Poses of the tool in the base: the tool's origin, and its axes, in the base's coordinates. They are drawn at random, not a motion.
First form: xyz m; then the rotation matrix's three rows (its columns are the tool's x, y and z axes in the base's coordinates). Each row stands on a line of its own.
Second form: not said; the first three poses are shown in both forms.
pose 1, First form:
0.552 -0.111 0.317
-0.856 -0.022 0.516
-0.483 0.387 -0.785
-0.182 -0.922 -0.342
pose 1, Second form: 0.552 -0.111 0.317 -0.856 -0.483 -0.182 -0.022 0.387 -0.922
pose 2, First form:
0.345 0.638 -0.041
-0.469 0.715 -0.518
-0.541 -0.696 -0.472
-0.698 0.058 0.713
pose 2, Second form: 0.345 0.638 -0.041 -0.469 -0.541 -0.698 0.715 -0.696 0.058
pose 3, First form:
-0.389 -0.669 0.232
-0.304 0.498 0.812
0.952 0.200 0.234
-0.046 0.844 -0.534
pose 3, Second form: -0.389 -0.669 0.232 -0.304 0.952 -0.046 0.498 0.200 0.844
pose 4, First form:
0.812 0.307 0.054
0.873 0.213 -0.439
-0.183 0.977 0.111
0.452 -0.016 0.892
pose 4, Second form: 0.812 0.307 0.054 0.873 -0.183 0.452 0.213 0.977 -0.016
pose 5, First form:
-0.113 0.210 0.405
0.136 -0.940 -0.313
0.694 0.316 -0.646
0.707 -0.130 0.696
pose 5, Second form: -0.113 0.210 0.405 0.136 0.694 0.707 -0.940 0.316 -0.130
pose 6, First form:
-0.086 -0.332 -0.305
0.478 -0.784 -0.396
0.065 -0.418 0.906
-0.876 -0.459 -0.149
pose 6, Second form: -0.086 -0.332 -0.305 0.478 0.065 -0.876 -0.784 -0.418 -0.459
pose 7, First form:
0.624 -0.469 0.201
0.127 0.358 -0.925
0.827 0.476 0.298
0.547 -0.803 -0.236
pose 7, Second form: 0.624 -0.469 0.201 0.127 0.827 0.547 0.358 0.476 -0.803
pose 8, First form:
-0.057 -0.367 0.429
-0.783 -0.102 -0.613
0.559 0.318 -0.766
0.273 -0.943 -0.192
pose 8, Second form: -0.057 -0.367 0.429 -0.783 0.559 0.273 -0.102 0.318 -0.943
